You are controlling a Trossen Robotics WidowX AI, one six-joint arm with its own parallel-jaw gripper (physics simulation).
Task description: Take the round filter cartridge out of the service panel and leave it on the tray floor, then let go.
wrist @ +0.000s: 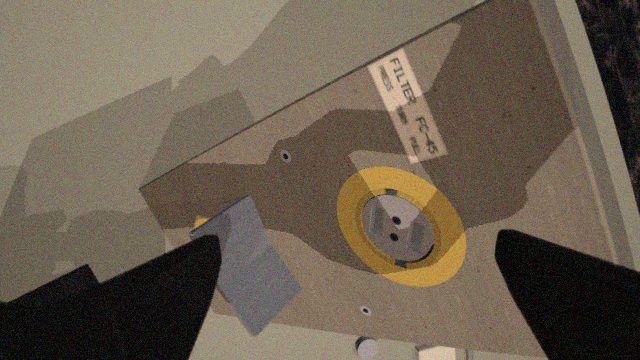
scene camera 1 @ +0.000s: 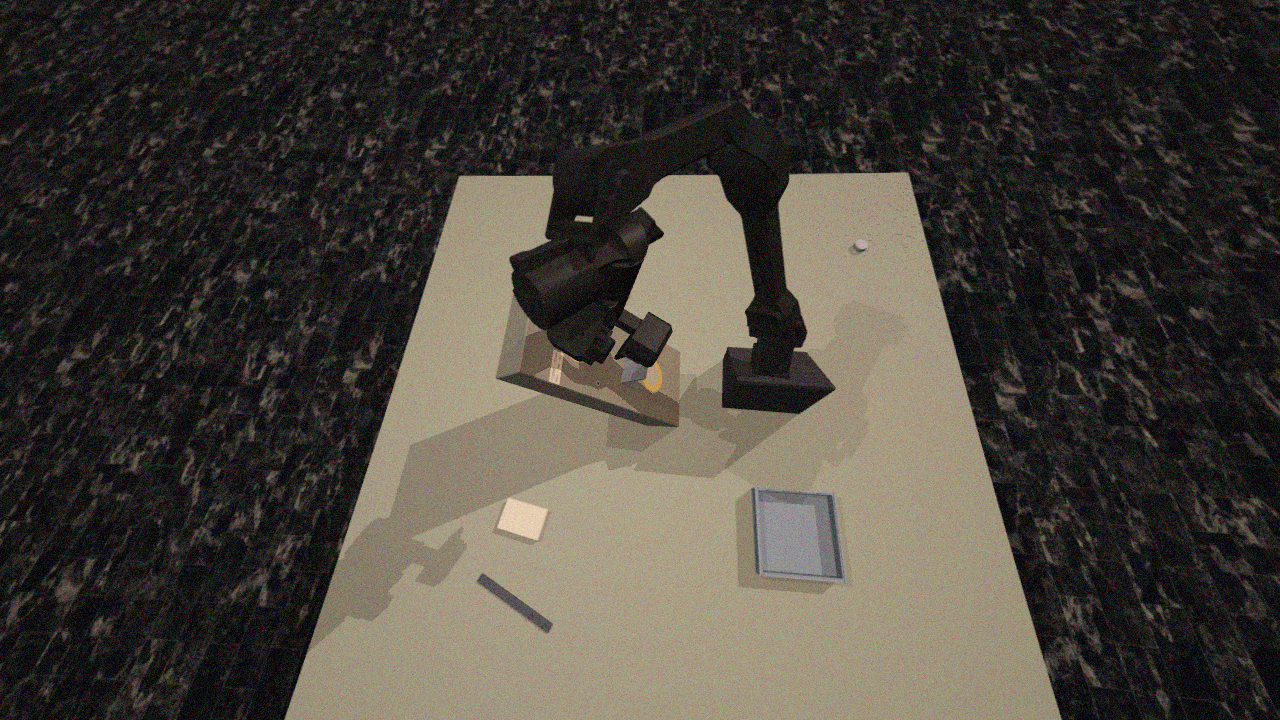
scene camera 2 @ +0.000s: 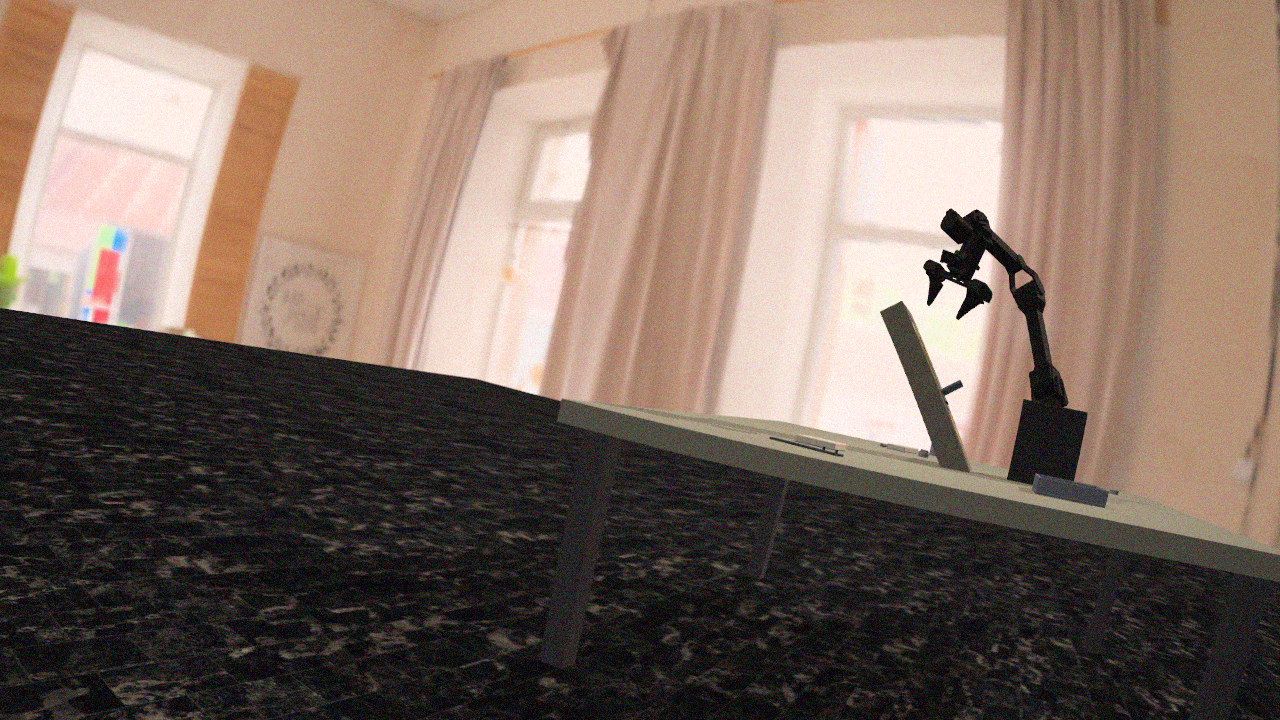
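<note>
The service panel (scene camera 1: 664, 413) (scene camera 2: 926, 394) (wrist: 310, 210) leans on the table. In the wrist view the round grey filter cartridge (wrist: 406, 231) sits in the panel inside a yellow ring (wrist: 348, 212), beside the FILTER FC-45 label (wrist: 406, 102). In scene camera 1 the arm hides the cartridge. My gripper (scene camera 1: 615, 356) (scene camera 2: 946, 309) (wrist: 358, 246) is open and empty, above and apart from the panel face. In the wrist view its fingers appear on either side of the cartridge. The blue-grey tray (scene camera 1: 796, 537) (scene camera 2: 1069, 489) lies on the table, and no object shows in it.
A blue-grey plate-like part (scene camera 1: 631, 371) (scene camera 2: 954, 387) (wrist: 257, 270) sticks out of the panel near the left finger, partly covering another yellow patch (scene camera 1: 657, 377) (wrist: 201, 222). A pale block (scene camera 1: 522, 519), a dark bar (scene camera 1: 514, 602) and a small white knob (scene camera 1: 861, 245) lie on the table.
</note>
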